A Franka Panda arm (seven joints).
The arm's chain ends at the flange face. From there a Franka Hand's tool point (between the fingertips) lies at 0.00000 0.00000 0.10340 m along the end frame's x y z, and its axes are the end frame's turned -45 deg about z.
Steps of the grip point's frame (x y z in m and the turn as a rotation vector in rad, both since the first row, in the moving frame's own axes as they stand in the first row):
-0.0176 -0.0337 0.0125 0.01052 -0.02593 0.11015
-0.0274 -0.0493 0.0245 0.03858 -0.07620 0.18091
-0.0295 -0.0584 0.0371 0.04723 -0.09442 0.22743
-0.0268 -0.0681 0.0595 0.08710 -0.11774 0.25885
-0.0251 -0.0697 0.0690 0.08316 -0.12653 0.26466
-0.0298 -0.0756 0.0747 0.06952 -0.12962 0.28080
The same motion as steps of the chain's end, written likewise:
-0.0336 -0.0124 0.0125 -0.01090 -0.02577 0.11015
-0.0457 -0.0175 0.0249 -0.02660 -0.08116 0.18091
-0.0515 -0.0227 0.0377 -0.03337 -0.10016 0.22743
-0.0521 -0.0295 0.0606 -0.02167 -0.14484 0.25885
-0.0515 -0.0326 0.0702 -0.03067 -0.14827 0.26466
-0.0596 -0.0347 0.0758 -0.04250 -0.14081 0.28080

